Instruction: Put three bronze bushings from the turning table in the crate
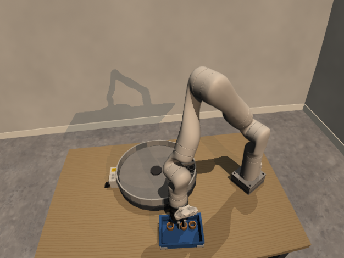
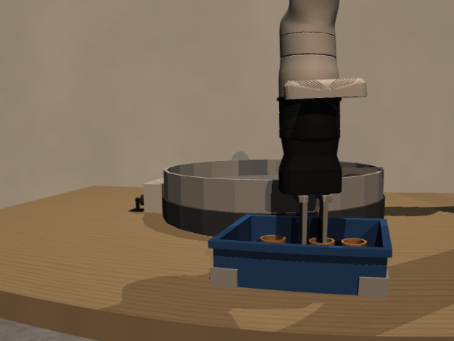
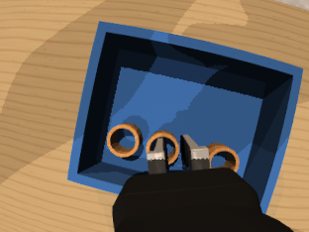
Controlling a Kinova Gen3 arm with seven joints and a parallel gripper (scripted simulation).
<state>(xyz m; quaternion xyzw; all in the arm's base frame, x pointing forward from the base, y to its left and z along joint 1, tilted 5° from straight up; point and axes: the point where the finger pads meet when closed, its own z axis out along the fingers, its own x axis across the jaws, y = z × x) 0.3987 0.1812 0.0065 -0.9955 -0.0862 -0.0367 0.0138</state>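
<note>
Now: the blue crate 2 cm to the left of my hand, 2 cm below it and 1 cm ahead of it. Also, from my hand: round grey turning table 33 cm to the right, 7 cm ahead, 1 cm above.
</note>
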